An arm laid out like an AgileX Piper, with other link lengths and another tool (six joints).
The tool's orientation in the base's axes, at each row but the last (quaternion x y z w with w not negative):
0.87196 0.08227 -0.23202 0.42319
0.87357 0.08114 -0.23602 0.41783
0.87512 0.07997 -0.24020 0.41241
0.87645 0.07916 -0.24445 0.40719
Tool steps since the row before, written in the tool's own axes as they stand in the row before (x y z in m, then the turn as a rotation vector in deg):
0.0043 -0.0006 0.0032 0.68 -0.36 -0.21
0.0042 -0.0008 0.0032 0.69 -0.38 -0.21
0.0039 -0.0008 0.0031 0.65 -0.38 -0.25
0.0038 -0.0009 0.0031 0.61 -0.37 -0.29
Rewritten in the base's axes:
0.0025 -0.0023 -0.0042 0.55 0.35 -0.46
0.0023 -0.0022 -0.0043 0.55 0.37 -0.48
0.0020 -0.0021 -0.0041 0.53 0.40 -0.44
0.0019 -0.0020 -0.0042 0.51 0.42 -0.39

